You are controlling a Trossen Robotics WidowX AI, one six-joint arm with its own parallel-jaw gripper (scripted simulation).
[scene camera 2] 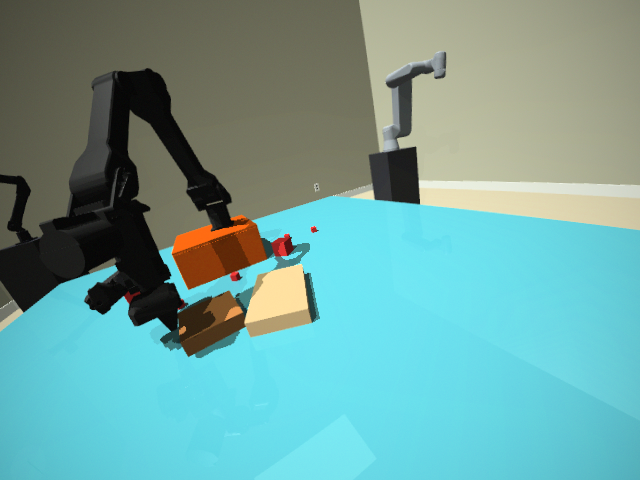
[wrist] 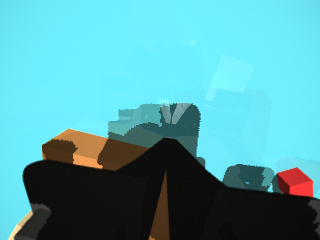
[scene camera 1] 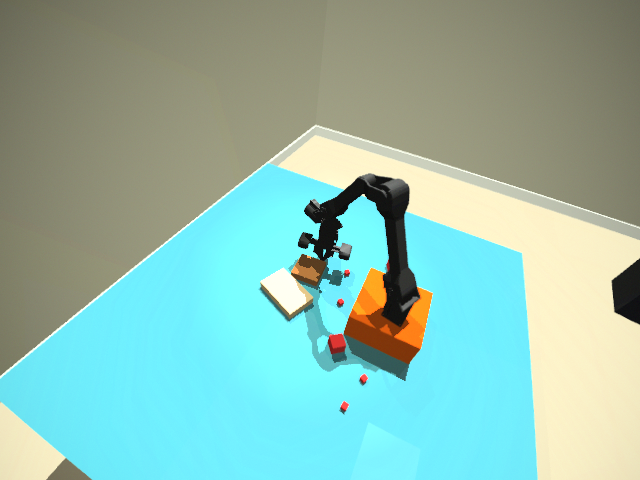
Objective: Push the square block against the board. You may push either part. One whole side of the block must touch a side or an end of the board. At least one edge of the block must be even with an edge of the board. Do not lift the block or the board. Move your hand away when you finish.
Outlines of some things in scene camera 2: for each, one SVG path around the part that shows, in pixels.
My gripper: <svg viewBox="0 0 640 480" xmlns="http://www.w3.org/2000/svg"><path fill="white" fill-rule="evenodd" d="M183 305L175 283L164 283L164 281L172 276L161 258L155 241L142 248L118 254L115 257L115 266L118 271L105 281L97 282L93 288L89 288L87 291L88 295L84 299L84 303L87 303L91 310L96 310L104 315L128 291L131 295L140 292L141 294L133 296L129 304L128 316L134 326L140 326L157 318L170 331L178 329L177 312L178 308Z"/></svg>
A square block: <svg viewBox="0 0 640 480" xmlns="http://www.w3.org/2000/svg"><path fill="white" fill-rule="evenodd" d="M230 290L177 313L180 344L187 357L200 352L206 347L210 347L210 345L246 327L246 317Z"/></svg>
A tan board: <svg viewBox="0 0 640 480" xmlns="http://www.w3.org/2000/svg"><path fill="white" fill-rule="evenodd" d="M302 264L262 273L257 276L245 320L250 338L312 323Z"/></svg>
